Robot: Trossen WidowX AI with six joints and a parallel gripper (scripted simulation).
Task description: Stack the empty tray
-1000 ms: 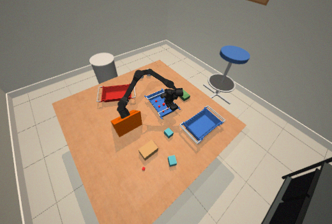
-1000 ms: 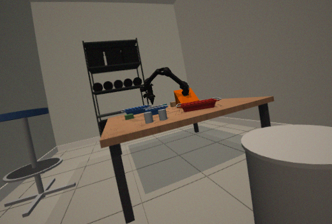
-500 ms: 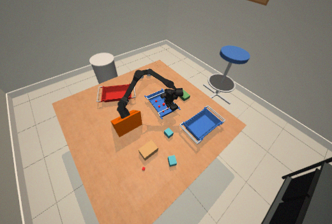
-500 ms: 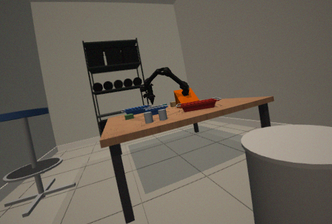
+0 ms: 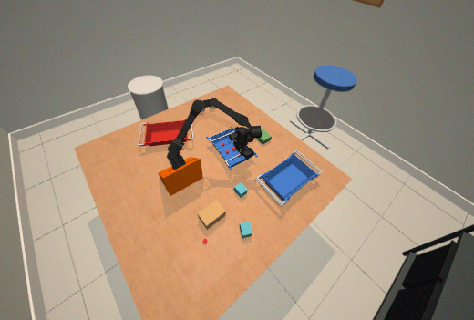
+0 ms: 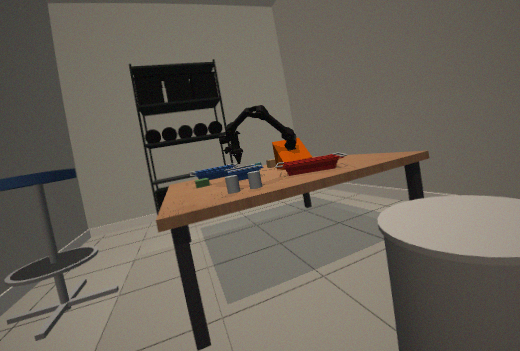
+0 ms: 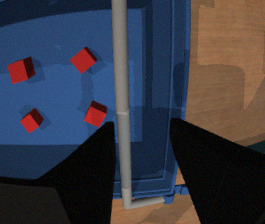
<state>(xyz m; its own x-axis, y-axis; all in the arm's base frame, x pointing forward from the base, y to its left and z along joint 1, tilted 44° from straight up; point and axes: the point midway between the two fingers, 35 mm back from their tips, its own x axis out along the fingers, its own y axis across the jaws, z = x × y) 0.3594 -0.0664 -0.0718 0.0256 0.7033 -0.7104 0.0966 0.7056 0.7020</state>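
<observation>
Right now the red tray is 47 cm to the left of my gripper tip, 27 cm behind it and 4 cm below it. From my gripper tip the other things lie so: green block 27 cm ahead, 7 cm to the left, 7 cm below; tan block 35 cm behind, 20 cm to the right, 6 cm below; small red cube 44 cm behind, 28 cm to the right, 8 cm below.
</observation>
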